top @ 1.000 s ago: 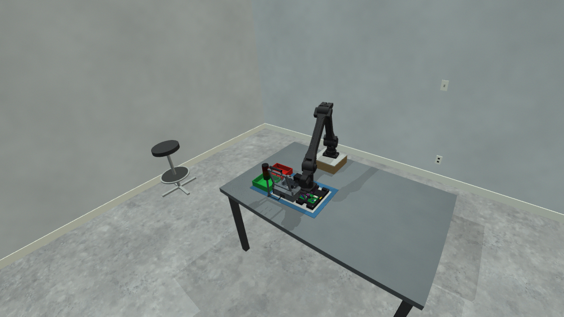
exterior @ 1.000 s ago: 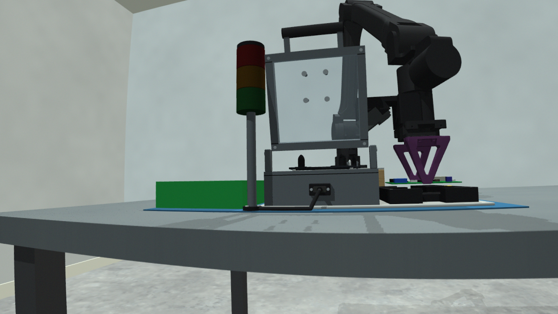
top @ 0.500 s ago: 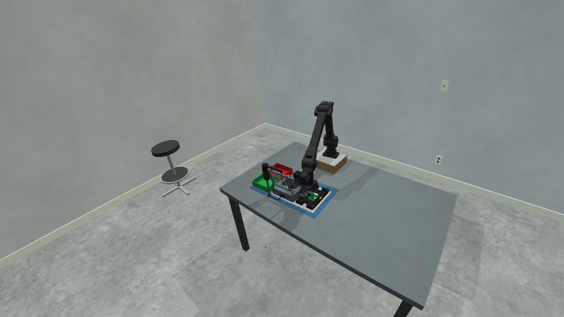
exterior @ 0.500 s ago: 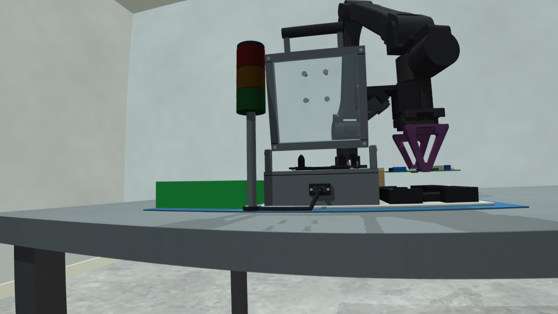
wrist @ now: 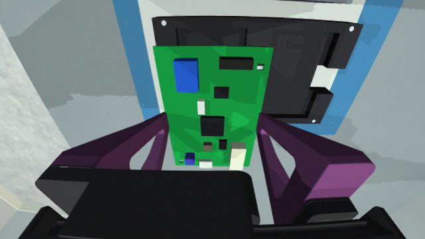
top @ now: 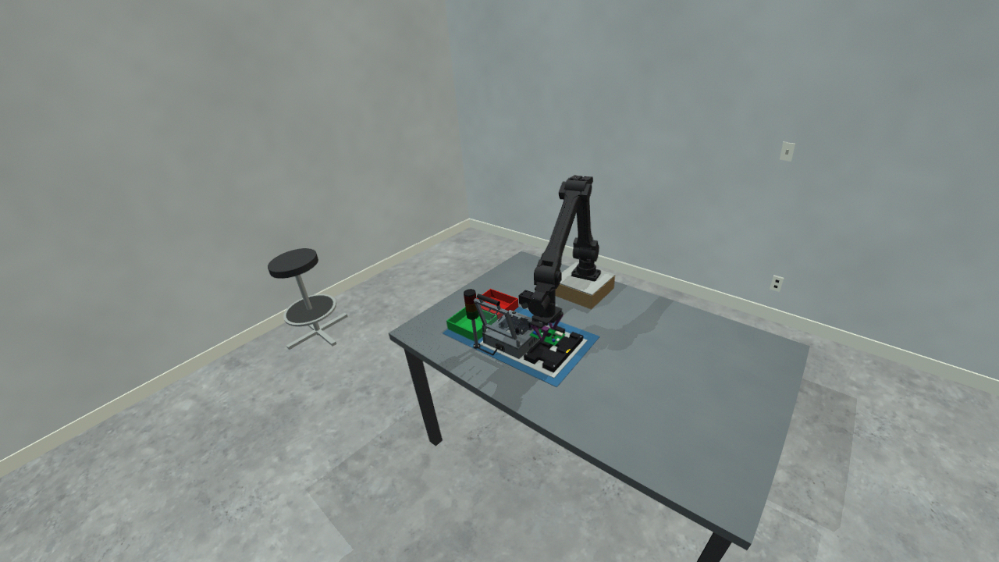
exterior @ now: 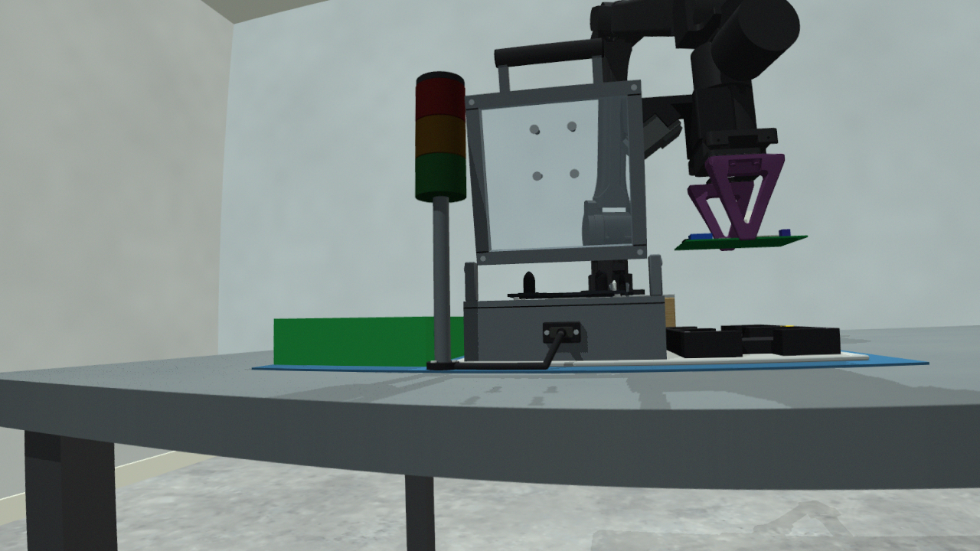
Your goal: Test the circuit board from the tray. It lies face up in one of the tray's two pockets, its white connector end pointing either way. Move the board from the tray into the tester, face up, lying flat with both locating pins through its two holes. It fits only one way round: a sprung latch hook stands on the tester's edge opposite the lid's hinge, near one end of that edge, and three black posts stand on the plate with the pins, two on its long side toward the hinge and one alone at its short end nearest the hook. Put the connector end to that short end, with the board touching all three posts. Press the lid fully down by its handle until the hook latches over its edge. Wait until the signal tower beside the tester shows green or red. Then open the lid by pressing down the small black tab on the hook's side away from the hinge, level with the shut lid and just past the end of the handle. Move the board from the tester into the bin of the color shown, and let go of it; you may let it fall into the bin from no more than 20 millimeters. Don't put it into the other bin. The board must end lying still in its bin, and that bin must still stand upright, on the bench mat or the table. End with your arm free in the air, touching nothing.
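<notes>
Now: the green circuit board right at my hand. Also, from my hand: black tester plate 50 mm behind, 160 mm to the right, 50 mm below; then black latch hook 110 mm behind, 100 mm to the right, 30 mm below; then clear lid 60 mm ahead, 180 mm to the right, 70 mm above.
</notes>
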